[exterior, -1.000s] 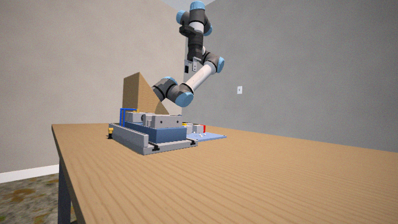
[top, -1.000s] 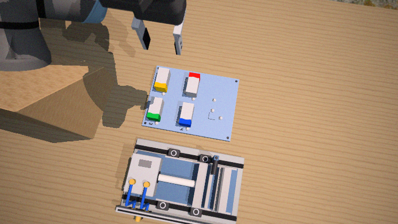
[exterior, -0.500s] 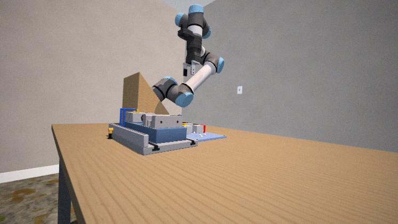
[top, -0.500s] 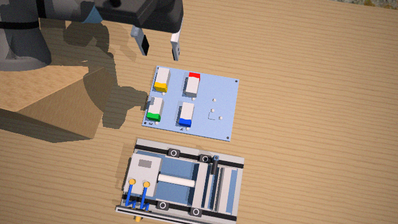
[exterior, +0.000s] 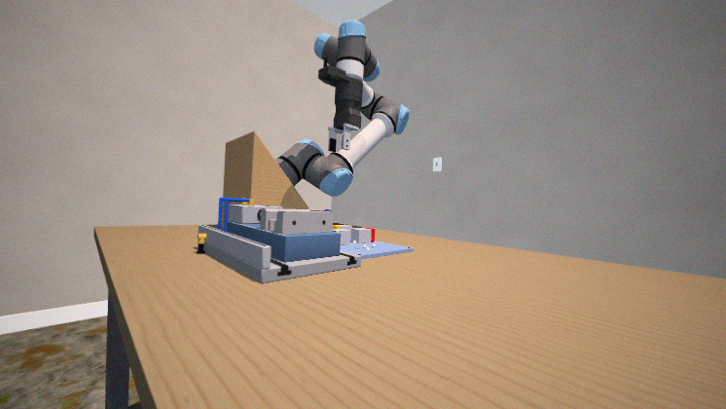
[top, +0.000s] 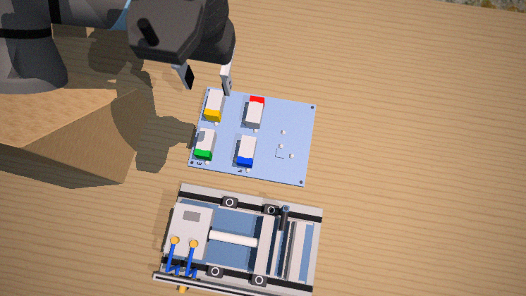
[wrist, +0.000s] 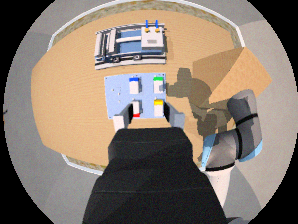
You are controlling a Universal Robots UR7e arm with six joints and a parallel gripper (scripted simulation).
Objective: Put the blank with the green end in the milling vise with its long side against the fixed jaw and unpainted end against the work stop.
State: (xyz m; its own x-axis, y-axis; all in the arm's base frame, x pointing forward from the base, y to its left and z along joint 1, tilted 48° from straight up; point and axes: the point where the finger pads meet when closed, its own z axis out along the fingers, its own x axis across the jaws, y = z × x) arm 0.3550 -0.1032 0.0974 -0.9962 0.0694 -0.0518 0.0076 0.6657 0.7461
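My gripper is now 240 mm above the green-ended blank, 40 mm past it and 30 mm to the left of it. Round my hand: yellow-ended blank 240 mm below, 60 mm to the left, 40 mm behind; then red-ended blank 240 mm below, 60 mm to the left, 50 mm ahead; then blue-ended blank 240 mm below, 50 mm ahead, 30 mm to the right.
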